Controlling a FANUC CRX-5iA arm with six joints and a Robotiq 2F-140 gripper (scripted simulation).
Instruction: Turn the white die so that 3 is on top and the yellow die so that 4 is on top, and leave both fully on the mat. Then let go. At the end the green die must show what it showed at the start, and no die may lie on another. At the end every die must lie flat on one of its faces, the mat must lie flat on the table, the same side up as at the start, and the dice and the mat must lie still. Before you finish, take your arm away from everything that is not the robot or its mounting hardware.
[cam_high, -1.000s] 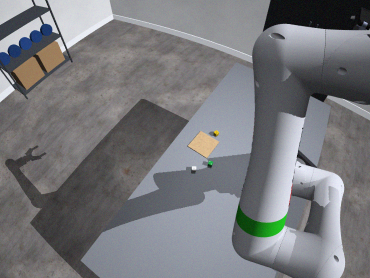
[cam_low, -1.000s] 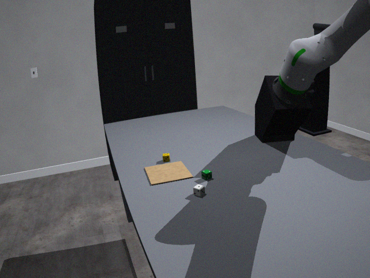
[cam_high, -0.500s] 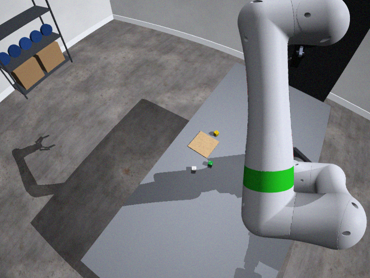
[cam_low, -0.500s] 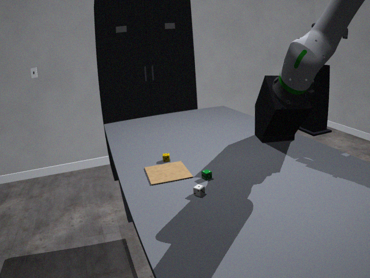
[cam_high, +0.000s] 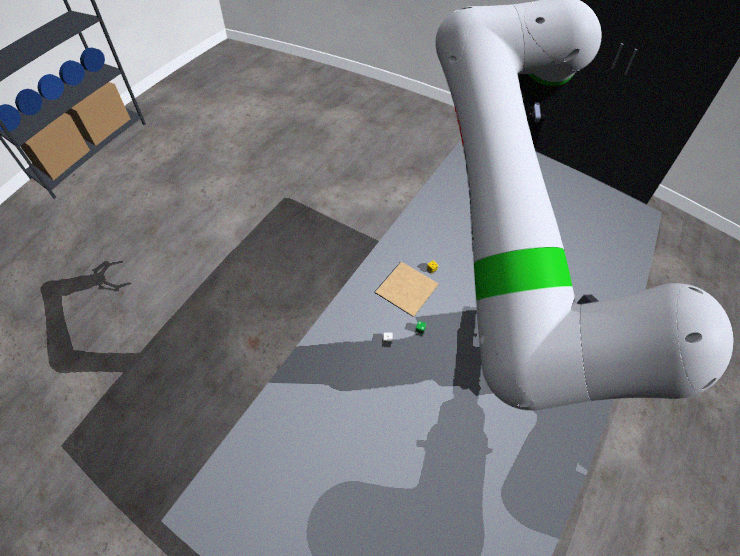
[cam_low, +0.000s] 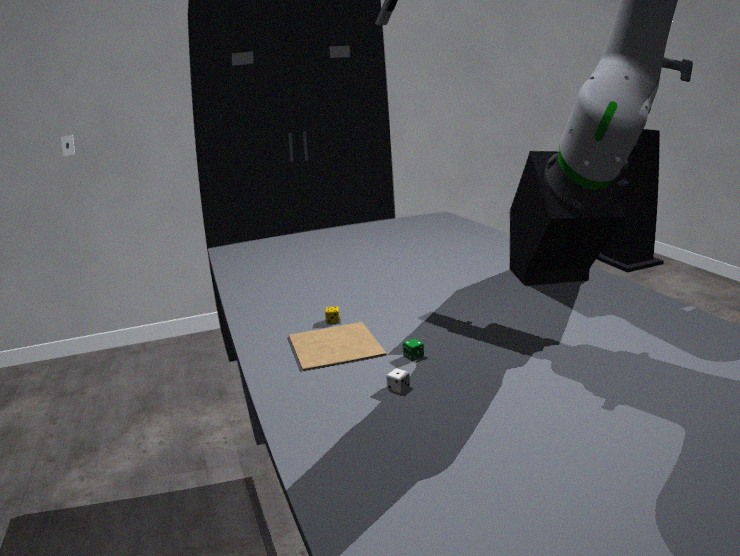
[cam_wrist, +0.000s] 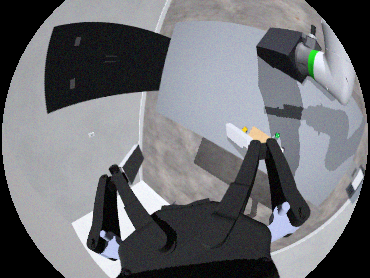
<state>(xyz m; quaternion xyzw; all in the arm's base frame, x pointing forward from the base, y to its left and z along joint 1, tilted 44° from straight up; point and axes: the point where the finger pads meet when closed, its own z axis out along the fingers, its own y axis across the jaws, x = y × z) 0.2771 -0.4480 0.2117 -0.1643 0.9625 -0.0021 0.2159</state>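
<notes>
My gripper is now 61 cm above the yellow die, 11 cm short of it and 7 cm to the right of it. From my hand the other things lie so: white die: 61 cm below, 36 cm to the left, 8 cm ahead; tan mat: 62 cm below, 18 cm to the left, 13 cm ahead; green die: 61 cm below, 27 cm to the left, 2 cm ahead.
</notes>
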